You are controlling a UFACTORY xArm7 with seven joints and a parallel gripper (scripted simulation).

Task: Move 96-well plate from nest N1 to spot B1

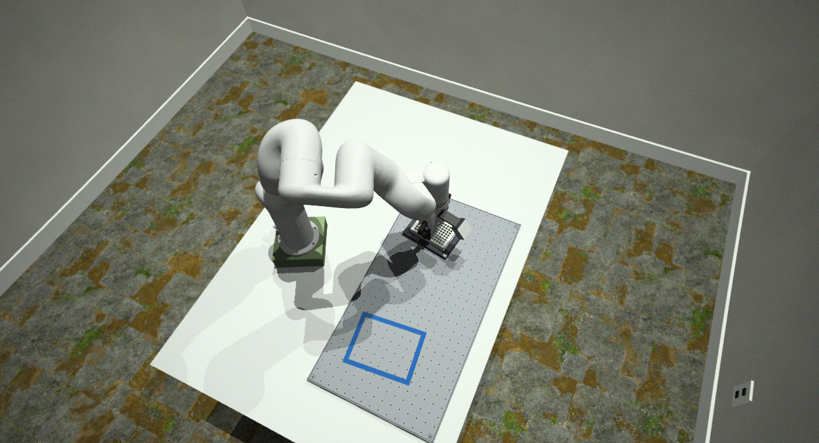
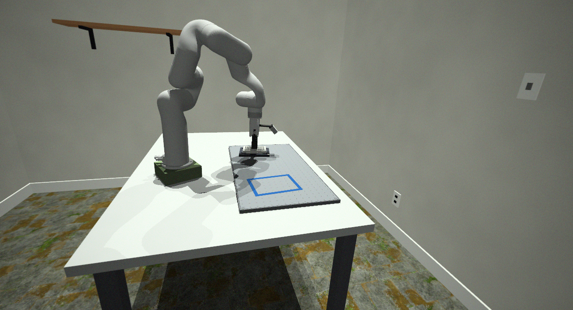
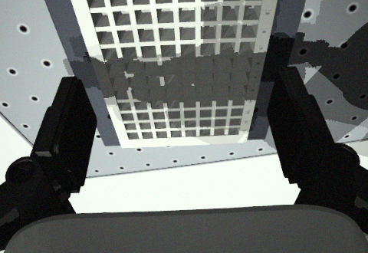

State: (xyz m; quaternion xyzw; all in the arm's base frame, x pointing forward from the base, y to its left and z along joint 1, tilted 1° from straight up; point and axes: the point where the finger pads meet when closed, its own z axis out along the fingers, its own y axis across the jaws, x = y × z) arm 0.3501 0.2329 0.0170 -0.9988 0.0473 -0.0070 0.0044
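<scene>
Right now the white 96-well plate is 30 mm below my hand. The rest, counted from my hand: dark plate nest: 40 mm below.
</scene>
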